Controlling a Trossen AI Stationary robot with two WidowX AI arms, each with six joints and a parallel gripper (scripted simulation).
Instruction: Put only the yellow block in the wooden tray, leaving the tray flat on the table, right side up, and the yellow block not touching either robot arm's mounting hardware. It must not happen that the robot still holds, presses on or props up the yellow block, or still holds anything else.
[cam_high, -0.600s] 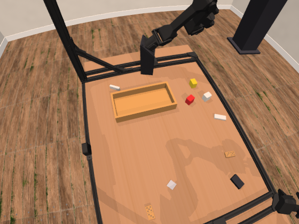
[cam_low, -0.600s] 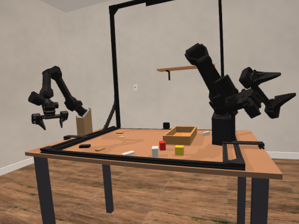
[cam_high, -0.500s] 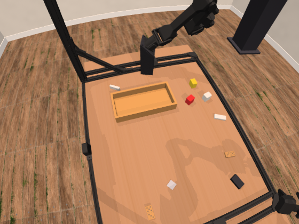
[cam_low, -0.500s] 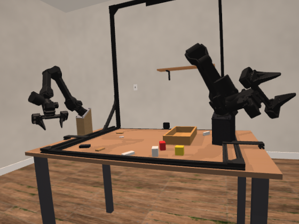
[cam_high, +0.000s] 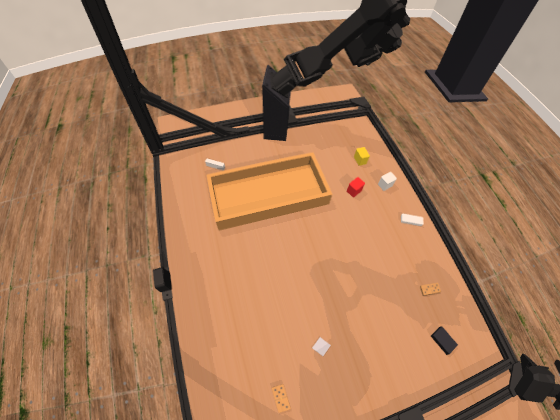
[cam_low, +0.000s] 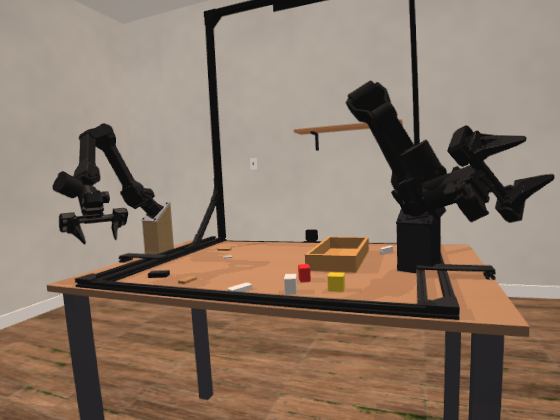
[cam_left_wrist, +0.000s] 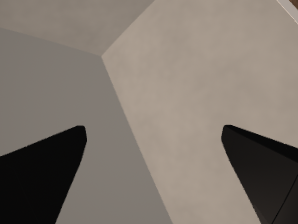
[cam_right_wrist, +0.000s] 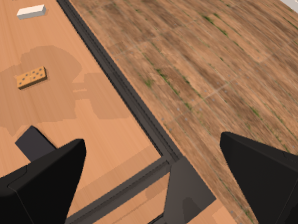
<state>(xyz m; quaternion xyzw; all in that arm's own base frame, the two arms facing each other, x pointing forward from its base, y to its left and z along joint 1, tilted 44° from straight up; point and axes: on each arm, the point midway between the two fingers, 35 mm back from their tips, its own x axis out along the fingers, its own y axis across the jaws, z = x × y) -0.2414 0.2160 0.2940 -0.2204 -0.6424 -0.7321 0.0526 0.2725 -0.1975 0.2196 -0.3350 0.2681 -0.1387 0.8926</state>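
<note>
Right now my left hand is 15 cm past the yellow block, 36 cm to the left of it and 26 cm above it. The rest, counted from my left hand: white block 11 cm behind, 46 cm to the right, 26 cm below; then red block 21 cm behind, 47 cm to the right, 26 cm below; then wooden tray 45 cm behind, 44 cm to the right, 27 cm below.
</note>
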